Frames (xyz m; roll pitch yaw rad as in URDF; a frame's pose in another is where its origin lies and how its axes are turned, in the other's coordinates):
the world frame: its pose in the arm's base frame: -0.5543 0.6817 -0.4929 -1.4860 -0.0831 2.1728
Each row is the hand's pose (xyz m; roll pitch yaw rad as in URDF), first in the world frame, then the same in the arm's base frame.
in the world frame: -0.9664 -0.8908 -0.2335 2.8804 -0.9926 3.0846
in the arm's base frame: 0.2858 0.0030 0.2917 -1.9956 0.0055 -1.9607
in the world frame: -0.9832 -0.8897 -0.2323 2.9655 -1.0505 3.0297
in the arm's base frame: 0.2942 -0.0114 0.2893 -1.9582 0.0229 -2.0229
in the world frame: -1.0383 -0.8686 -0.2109 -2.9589 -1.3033 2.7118
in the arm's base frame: 0.3053 -0.0684 0.2656 -1.9056 0.0479 -2.2999
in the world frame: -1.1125 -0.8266 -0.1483 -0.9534 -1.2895 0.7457
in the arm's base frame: 0.2911 -0.1642 0.2230 -1.8624 0.0891 -2.7541
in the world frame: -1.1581 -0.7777 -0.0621 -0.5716 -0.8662 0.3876
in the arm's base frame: 0.2407 -0.2498 0.1780 -1.8540 0.1294 3.0778
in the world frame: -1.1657 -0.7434 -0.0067 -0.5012 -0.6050 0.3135
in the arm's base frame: 0.1957 -0.2870 0.1479 -1.8700 0.1394 2.8088
